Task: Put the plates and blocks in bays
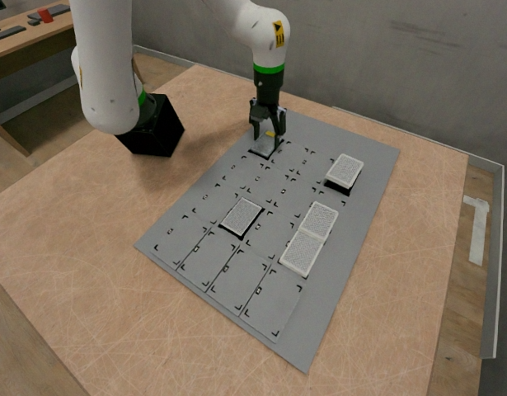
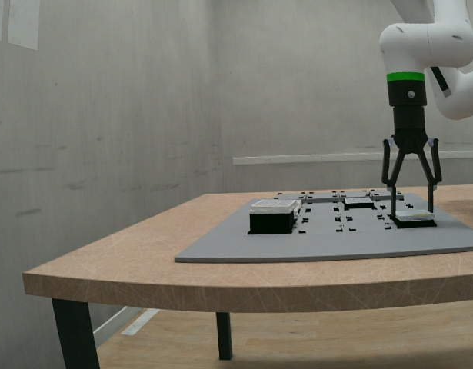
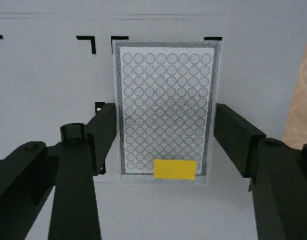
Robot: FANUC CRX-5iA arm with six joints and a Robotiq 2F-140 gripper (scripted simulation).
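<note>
The clear lid lies 2 cm below my hand. Round my hand: black deep-well block 32 cm ahead, 2 cm below, 1 cm to the right; then black sealed plate 33 cm to the right, 10 cm ahead, 4 cm below.
</note>
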